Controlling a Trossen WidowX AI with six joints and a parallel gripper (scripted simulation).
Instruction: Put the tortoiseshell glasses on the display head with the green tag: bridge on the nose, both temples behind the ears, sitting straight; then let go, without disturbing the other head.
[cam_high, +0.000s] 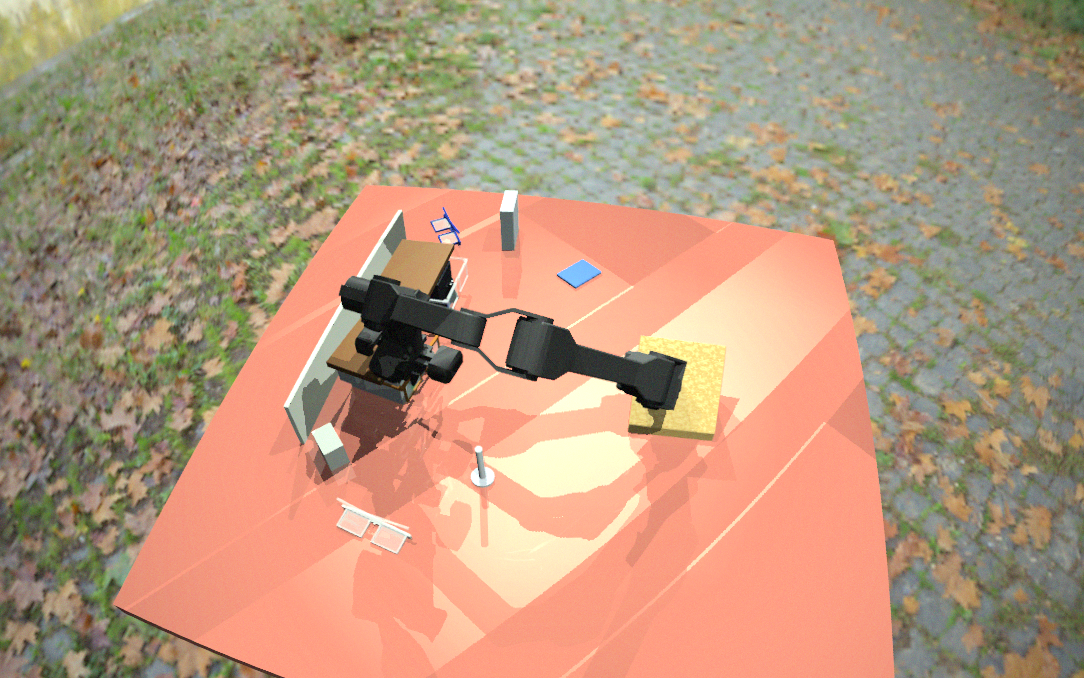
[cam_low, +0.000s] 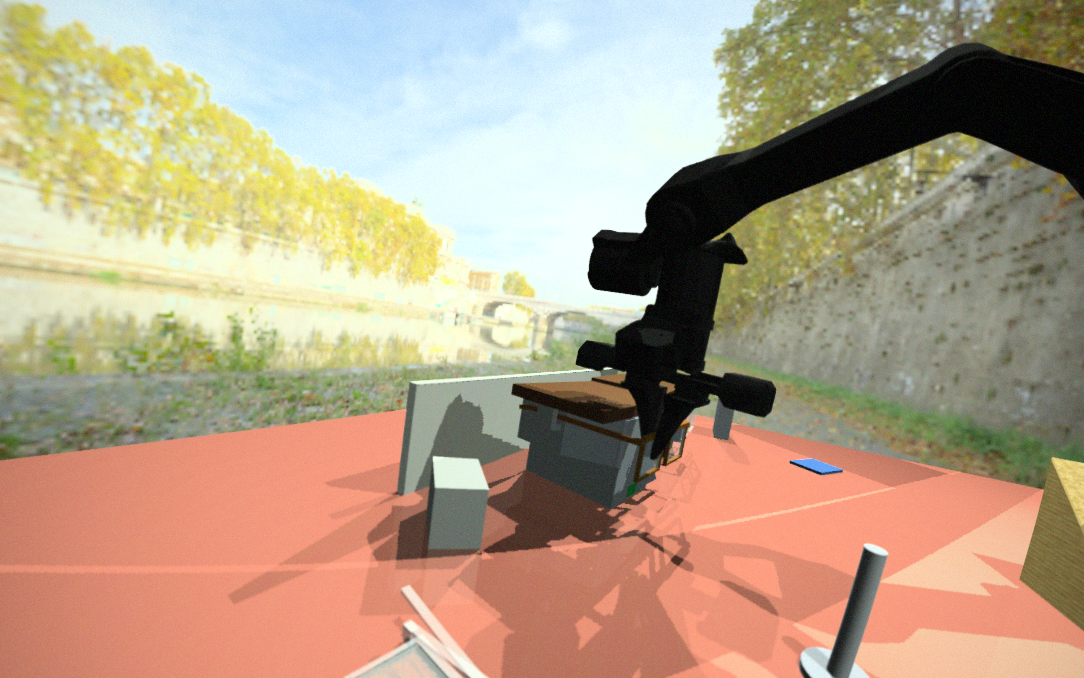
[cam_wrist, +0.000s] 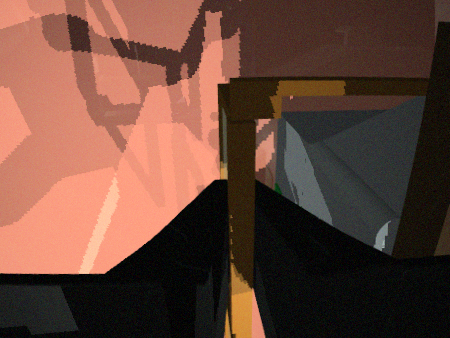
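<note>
Right now my gripper tip is 6 cm short of the grey display head, 5 cm to the left of it and 1 cm above it. Also, from my gripper tip: white panel 18 cm ahead, 17 cm to the right, 1 cm below; then white block 13 cm ahead, 14 cm to the left, 4 cm below; then grey peg stand 15 cm behind, 13 cm to the left, 4 cm below.
</note>
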